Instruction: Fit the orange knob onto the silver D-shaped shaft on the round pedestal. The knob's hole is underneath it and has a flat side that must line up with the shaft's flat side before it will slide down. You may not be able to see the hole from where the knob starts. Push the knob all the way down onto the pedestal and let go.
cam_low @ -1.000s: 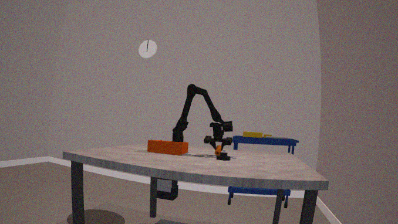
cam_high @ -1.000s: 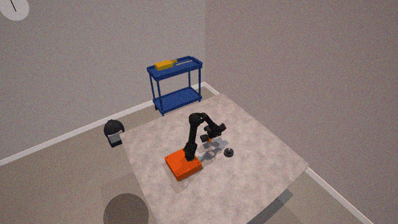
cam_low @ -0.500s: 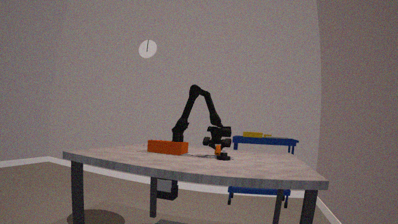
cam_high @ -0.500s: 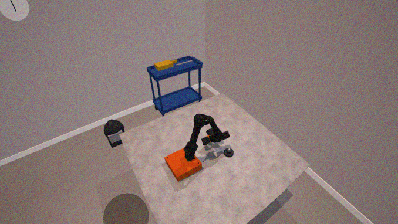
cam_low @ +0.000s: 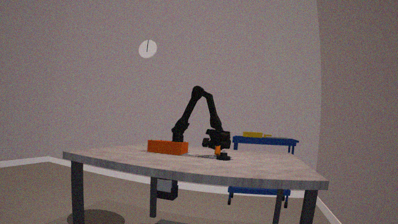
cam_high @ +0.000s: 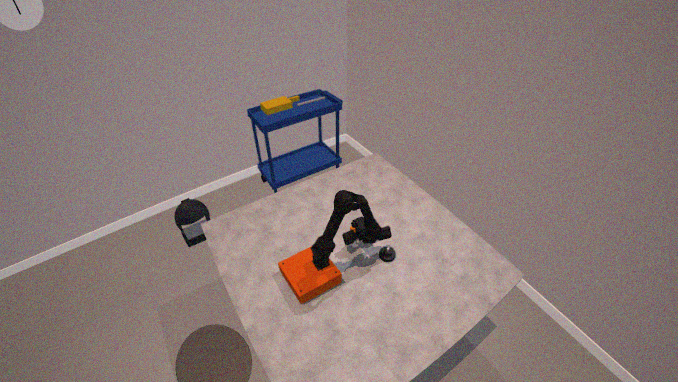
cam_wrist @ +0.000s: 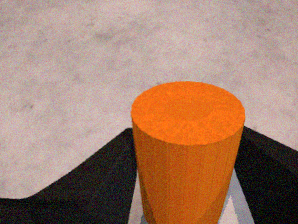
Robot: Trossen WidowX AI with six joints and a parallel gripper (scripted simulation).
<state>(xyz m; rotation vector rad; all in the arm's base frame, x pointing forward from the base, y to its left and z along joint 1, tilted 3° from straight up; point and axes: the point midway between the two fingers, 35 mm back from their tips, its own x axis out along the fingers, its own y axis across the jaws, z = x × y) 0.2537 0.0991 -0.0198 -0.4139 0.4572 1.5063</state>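
The orange knob is 1 cm to the right of my gripper tip and 1 cm above it. The rest, counted from my gripper tip: pedestal 20 cm to the right, 8 cm ahead, 1 cm below.
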